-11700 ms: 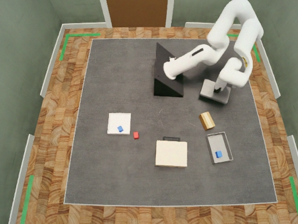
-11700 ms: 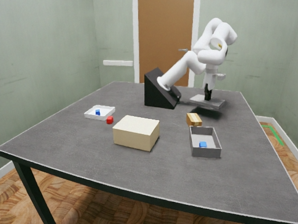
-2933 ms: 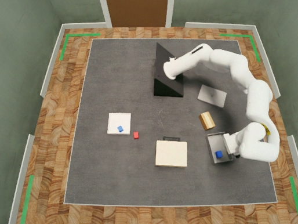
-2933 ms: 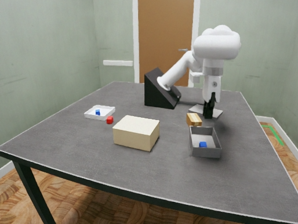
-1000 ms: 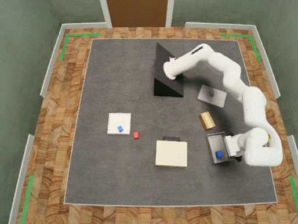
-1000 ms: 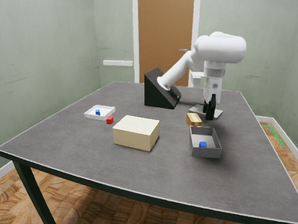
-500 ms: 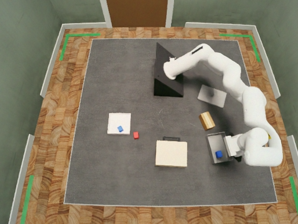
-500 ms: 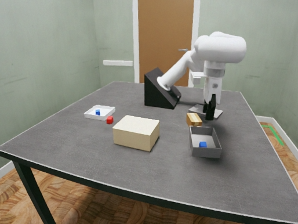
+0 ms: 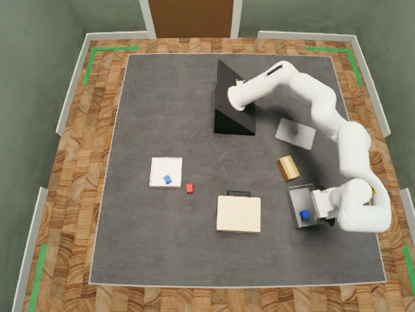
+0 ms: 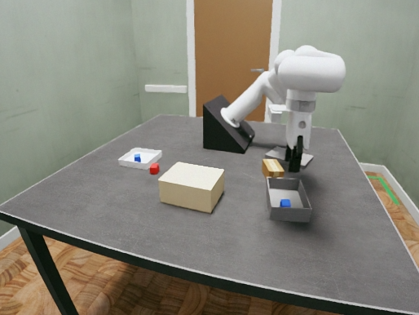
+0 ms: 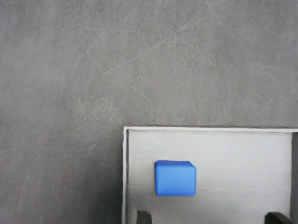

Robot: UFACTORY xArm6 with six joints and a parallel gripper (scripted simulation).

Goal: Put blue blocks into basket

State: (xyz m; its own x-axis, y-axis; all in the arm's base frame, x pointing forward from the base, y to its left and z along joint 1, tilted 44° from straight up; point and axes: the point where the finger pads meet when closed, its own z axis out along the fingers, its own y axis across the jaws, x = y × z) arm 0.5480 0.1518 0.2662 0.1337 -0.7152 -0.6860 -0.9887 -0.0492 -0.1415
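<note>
Now: the grey metal box 4 cm behind my hand and 15 cm below it. From my hand the other things lie so: flat lid (42 cm behind, 2 cm to the left, 16 cm below); then light wooden cabinet (1 cm behind, 31 cm to the right, 14 cm below); then brown cardboard box (22 cm behind, 5 cm to the right, 14 cm below).
</note>
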